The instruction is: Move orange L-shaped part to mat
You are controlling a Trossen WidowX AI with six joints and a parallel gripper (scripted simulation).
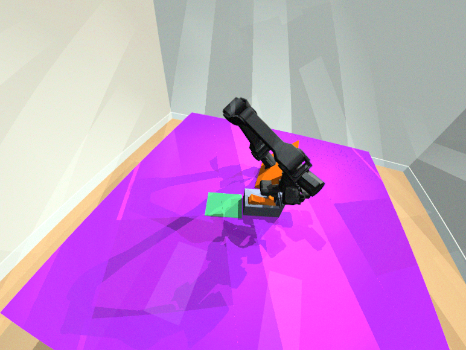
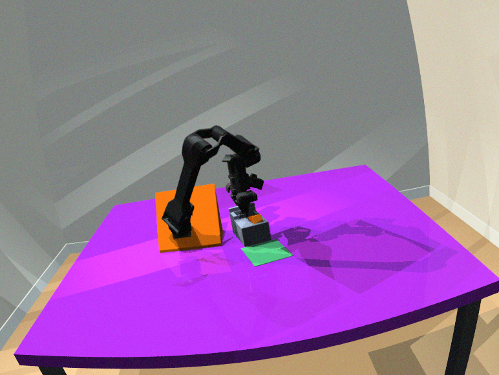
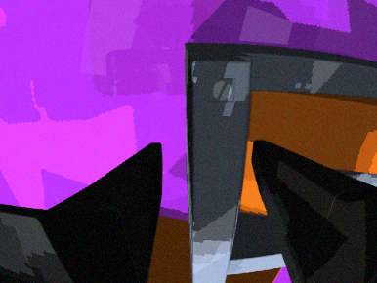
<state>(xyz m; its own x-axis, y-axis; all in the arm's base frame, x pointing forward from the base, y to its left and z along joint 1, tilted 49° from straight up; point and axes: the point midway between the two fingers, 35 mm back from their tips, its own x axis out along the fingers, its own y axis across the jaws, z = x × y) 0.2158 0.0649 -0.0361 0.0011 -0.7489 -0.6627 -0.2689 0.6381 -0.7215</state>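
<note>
Now: the orange L-shaped part 6 cm to the right of my gripper tip and 1 cm ahead of it. Also, from my gripper tip: green mat 22 cm to the right, 7 cm below, 6 cm ahead.
</note>
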